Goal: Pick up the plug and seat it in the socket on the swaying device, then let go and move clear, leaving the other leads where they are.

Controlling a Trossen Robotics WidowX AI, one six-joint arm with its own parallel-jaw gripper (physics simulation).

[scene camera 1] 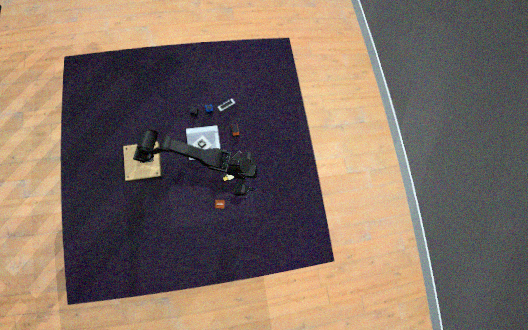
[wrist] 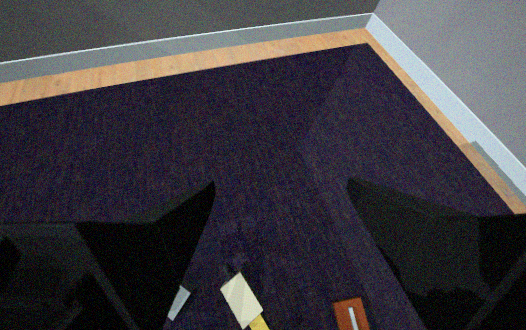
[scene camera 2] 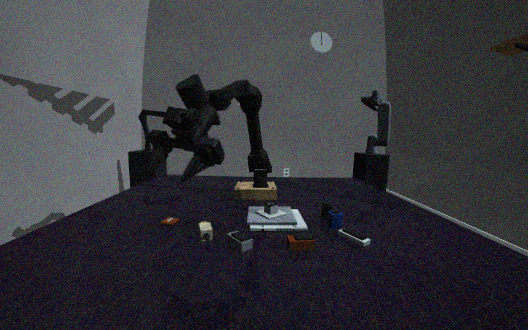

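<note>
A cream plug (scene camera 1: 228, 177) (scene camera 2: 205, 231) (wrist: 241, 301) with a yellow end lies on the dark mat. My gripper (scene camera 1: 247, 178) (scene camera 2: 171, 176) (wrist: 279, 185) is open and empty. It hangs well above the mat near the plug; in the wrist view the plug shows low between the fingers, below the tips. The device is a grey plate (scene camera 1: 212, 131) (scene camera 2: 256, 216) on a white base (scene camera 2: 302, 222). A small grey-black socket (scene camera 1: 202, 143) (scene camera 2: 270, 208) stands on a white diamond-shaped piece on top. My forearm hides part of the device in scene camera 1.
An orange piece (scene camera 1: 220, 204) (scene camera 2: 170, 220) (wrist: 350, 305) and a grey piece (scene camera 2: 242, 242) (wrist: 179, 302) lie either side of the plug. Orange-black (scene camera 1: 235, 129) (scene camera 2: 301, 244), white-black (scene camera 1: 220, 108) (scene camera 2: 367, 242), blue (scene camera 1: 209, 108) (scene camera 2: 336, 220) and black (scene camera 1: 194, 111) pieces lie beyond the device.
</note>
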